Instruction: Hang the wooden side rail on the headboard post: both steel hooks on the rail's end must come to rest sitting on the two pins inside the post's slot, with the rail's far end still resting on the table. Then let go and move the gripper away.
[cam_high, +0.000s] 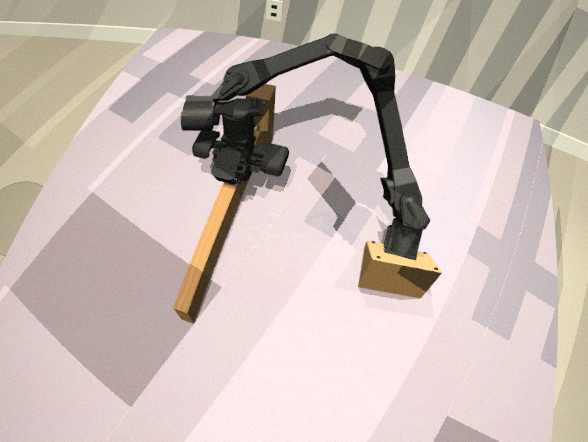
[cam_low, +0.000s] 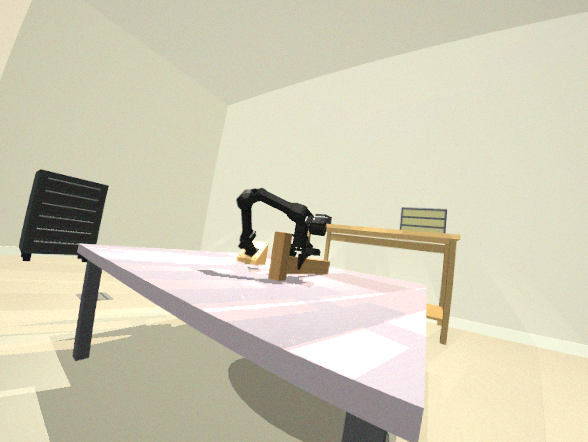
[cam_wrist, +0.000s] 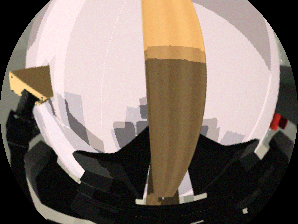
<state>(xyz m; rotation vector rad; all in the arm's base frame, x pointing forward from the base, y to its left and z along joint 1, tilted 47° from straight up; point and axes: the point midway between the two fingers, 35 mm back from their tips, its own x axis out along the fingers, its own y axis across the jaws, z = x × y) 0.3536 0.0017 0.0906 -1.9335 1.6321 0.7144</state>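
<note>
Right now the headboard post is 10 mm ahead of my gripper tip, 120 mm to the right of it and 40 mm above it.
</note>
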